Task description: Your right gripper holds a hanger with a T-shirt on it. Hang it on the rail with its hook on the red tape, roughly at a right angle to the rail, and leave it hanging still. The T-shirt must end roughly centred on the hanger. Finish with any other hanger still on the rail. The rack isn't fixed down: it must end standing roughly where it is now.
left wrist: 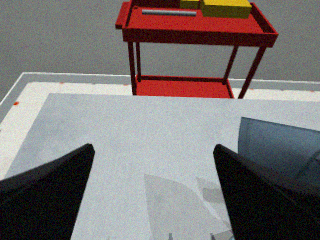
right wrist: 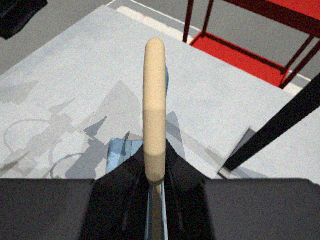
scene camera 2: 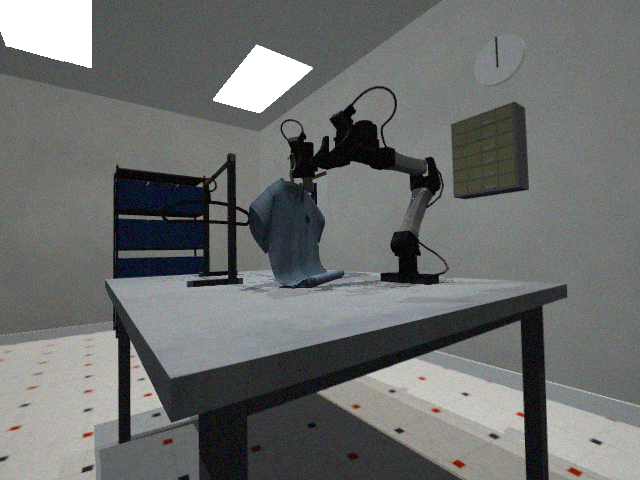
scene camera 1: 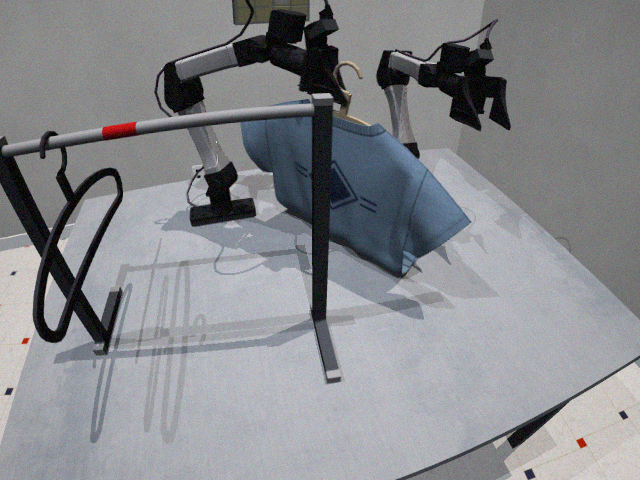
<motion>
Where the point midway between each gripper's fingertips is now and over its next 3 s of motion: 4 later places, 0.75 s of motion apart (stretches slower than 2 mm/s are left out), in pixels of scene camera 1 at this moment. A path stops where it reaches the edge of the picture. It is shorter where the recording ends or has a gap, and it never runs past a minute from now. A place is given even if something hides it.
My left gripper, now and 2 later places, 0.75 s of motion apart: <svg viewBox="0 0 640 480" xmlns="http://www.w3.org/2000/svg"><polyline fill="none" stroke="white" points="495,128 362,80 297,65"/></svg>
My right gripper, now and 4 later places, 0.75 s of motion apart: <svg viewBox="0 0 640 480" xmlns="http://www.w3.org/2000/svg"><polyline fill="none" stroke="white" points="348,103 243,93 238,116 151,159 117,168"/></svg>
</motion>
